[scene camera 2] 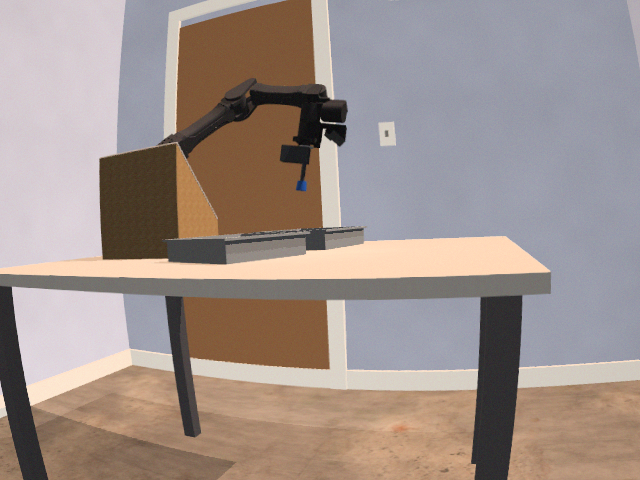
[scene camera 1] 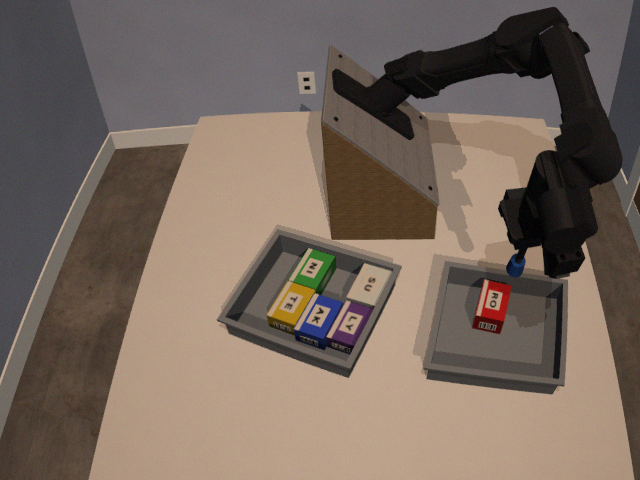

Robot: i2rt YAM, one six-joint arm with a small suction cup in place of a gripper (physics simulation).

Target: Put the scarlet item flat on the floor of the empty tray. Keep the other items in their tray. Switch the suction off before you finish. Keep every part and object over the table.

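Observation:
A tray (scene camera 1: pixel 529 355) and a tray (scene camera 1: pixel 244 315) are visible. A white box (scene camera 1: pixel 371 280) and a red box (scene camera 1: pixel 492 306) are visible as well. A yellow box (scene camera 1: pixel 288 307) is in view; scene camera 2 does not show the yellow box, hidden by the tray.

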